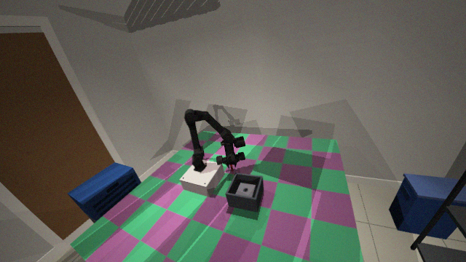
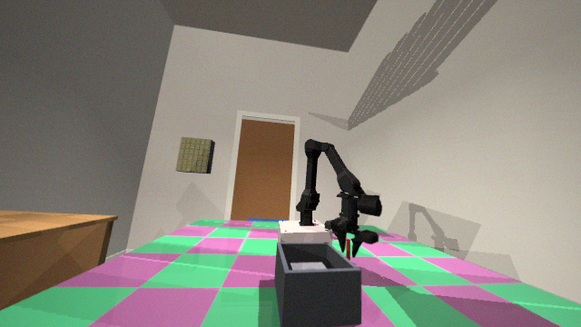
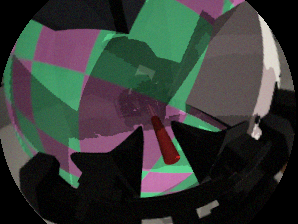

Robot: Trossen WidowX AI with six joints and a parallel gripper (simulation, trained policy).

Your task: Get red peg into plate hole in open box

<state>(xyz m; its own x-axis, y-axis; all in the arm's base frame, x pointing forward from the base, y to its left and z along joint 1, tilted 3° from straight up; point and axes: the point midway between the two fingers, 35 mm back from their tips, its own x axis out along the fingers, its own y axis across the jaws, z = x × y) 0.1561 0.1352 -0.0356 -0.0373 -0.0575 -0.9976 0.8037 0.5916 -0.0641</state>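
The grey plate lies 19 cm ahead of my gripper tip, 16 cm to the right of it and 2 cm above it. From my gripper tip the other things lie so: dark box (19 cm ahead, 16 cm to the right); then red peg (1 cm behind, 1 cm above).
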